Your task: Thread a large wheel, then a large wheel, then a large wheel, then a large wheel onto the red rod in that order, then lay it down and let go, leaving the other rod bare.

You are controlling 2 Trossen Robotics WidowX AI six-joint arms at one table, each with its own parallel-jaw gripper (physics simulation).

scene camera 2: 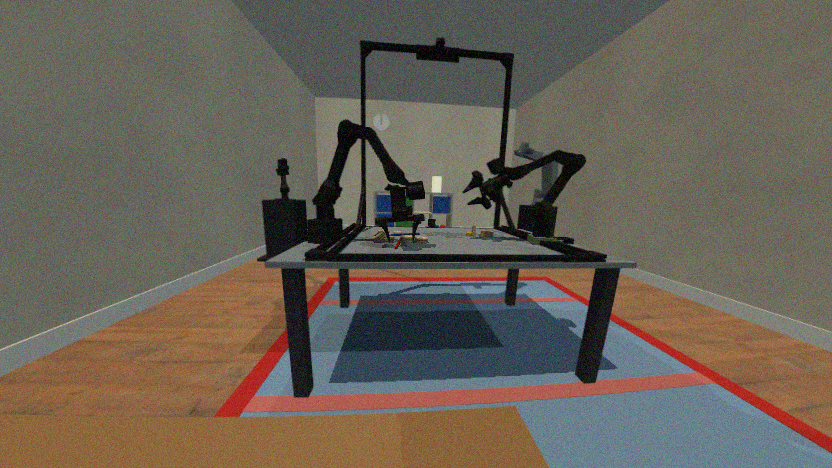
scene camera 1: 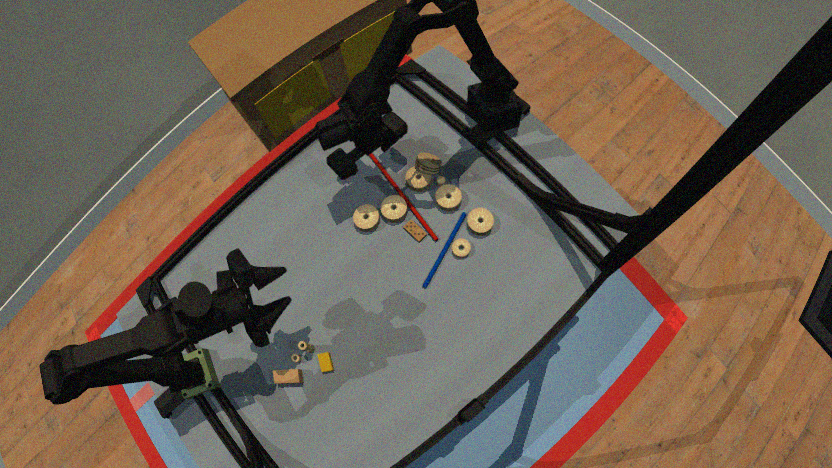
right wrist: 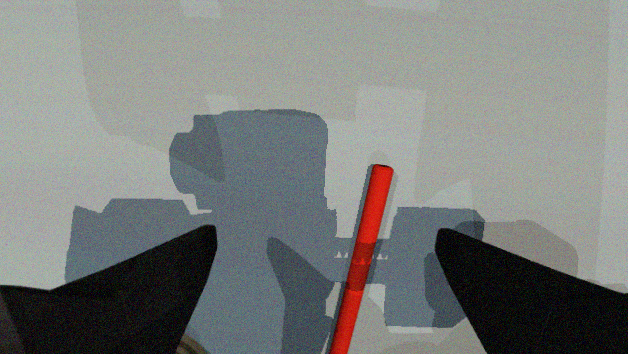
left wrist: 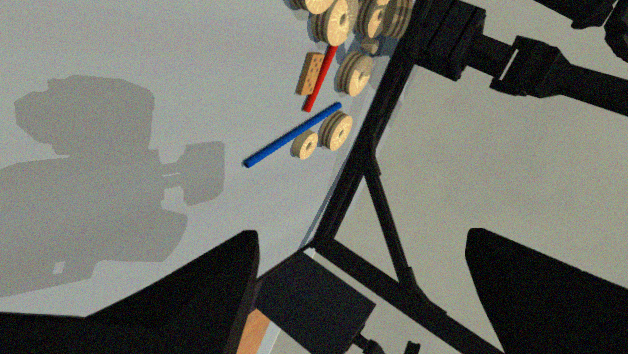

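Seen in the pictures: left gripper, between the fingertips: (scene camera 2: pixel 465 198) (scene camera 1: pixel 288 284) (left wrist: pixel 362 243); right gripper, between the fingertips: (scene camera 2: pixel 401 241) (scene camera 1: pixel 368 162) (right wrist: pixel 328 237); left arm's base, origin of its link: (scene camera 2: pixel 541 236) (scene camera 1: pixel 192 373); right arm's base, origin of its link: (scene camera 2: pixel 325 219) (scene camera 1: pixel 495 94) (left wrist: pixel 470 48).
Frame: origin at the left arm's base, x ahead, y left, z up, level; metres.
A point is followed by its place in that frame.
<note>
The red rod (scene camera 1: pixel 403 195) @(x 0.633, y 0.190, z -0.025 m) (left wrist: pixel 320 80) @(x 0.644, y 0.106, z -0.026 m) (right wrist: pixel 370 220) @(x 0.610, y 0.307, z -0.024 m) lies flat on the table, with no wheel on it. Several large pale wheels lie near it: two (scene camera 1: pixel 365 217) @(x 0.537, y 0.181, z -0.029 m) (scene camera 1: pixel 393 207) @(x 0.602, y 0.175, z -0.029 m) on its left in scene camera 1, others (scene camera 1: pixel 418 176) @(x 0.683, y 0.218, z -0.024 m) (scene camera 1: pixel 448 196) @(x 0.721, y 0.145, z -0.026 m) (scene camera 1: pixel 480 220) @(x 0.759, y 0.064, z -0.028 m) on its right, and a tilted one (scene camera 1: pixel 428 162) @(x 0.712, y 0.224, z 0.009 m) behind. The blue rod (scene camera 1: pixel 445 250) @(x 0.661, y 0.036, z -0.025 m) (left wrist: pixel 292 135) @(x 0.646, y 0.032, z -0.026 m) is bare. My right gripper (right wrist: pixel 328 237) @(x 0.594, y 0.298, z -0.010 m) (scene camera 2: pixel 401 239) @(x 0.594, y 0.298, z -0.010 m) is open and empty over the red rod's far end, which shows between the fingertips, nearer the right-hand one. My left gripper (scene camera 1: pixel 287 284) @(x 0.362, y 0.042, z 0.160 m) (left wrist: pixel 362 243) @(x 0.362, y 0.042, z 0.160 m) is open and empty, raised away from the rods.
A smaller wheel (scene camera 1: pixel 461 247) @(x 0.696, y 0.031, z -0.032 m) (left wrist: pixel 304 145) @(x 0.679, y 0.025, z -0.021 m) lies beside the blue rod. A holed block (scene camera 1: pixel 415 230) @(x 0.623, y 0.104, z -0.026 m) (left wrist: pixel 310 74) @(x 0.616, y 0.104, z -0.026 m) lies beside the red rod. An orange block (scene camera 1: pixel 287 376) @(x 0.241, y -0.084, z -0.004 m), a yellow block (scene camera 1: pixel 325 362) @(x 0.331, y -0.083, z -0.019 m) and tiny round pieces (scene camera 1: pixel 302 345) @(x 0.306, y -0.037, z 0.014 m) lie near the left arm. Black rails edge the table.
</note>
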